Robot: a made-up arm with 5 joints.
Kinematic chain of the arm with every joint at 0, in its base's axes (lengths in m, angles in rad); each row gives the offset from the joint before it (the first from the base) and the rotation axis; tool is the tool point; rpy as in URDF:
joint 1: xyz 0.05 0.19 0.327 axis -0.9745 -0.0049 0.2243
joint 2: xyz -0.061 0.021 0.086 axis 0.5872 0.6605 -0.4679
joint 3: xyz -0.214 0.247 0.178 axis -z
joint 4: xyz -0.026 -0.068 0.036 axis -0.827 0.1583 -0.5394
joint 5: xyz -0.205 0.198 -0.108 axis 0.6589 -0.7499 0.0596
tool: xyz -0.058 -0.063 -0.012 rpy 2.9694 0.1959 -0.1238
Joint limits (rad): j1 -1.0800..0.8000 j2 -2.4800..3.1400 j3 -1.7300..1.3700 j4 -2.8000..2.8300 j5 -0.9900..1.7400
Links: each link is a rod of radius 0.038 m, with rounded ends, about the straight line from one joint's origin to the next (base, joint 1, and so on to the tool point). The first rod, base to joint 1, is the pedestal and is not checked.
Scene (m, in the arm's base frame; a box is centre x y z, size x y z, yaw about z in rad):
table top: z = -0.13
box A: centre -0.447 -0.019 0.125 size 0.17 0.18 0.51 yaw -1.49
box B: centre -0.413 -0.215 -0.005 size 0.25 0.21 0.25 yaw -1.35
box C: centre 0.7 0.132 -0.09 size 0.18 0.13 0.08 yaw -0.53
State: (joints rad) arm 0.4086 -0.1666 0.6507 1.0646 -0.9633
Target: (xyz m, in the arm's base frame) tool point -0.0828 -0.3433 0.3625
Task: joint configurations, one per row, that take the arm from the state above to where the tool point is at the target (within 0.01 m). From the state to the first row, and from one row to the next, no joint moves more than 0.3 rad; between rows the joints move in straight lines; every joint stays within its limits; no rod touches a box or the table.
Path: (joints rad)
1: 0.2301 -0.4473 0.4862 1.2972 -0.9678
2: 0.0517 -0.7281 0.3218 1.5299 -0.9722
3: -0.1268 -1.0088 0.1573 1.7625 -0.9766
4: -0.3053 -1.2895 -0.0072 1.9951 -0.9811
5: -0.4837 -1.5703 -0.1716 2.2277 -0.9856
6: -0.6622 -1.8510 -0.3361 2.4604 -0.9900
7: -0.4794 -1.8653 -0.3053 2.1636 -0.9573
8: -0.2966 -1.8797 -0.2744 1.8669 -0.9245
9: -0.1139 -1.8940 -0.2435 1.5702 -0.8918
10: 0.0689 -1.9084 -0.2127 1.2734 -0.8590
11: 0.2517 -1.9227 -0.1818 0.9767 -0.8263
12: 0.4345 -1.9371 -0.1510 0.6799 -0.7936
13: 0.6172 -1.9514 -0.1201 0.3832 -0.7608
14: 0.8000 -1.9658 -0.0893 0.0865 -0.7281

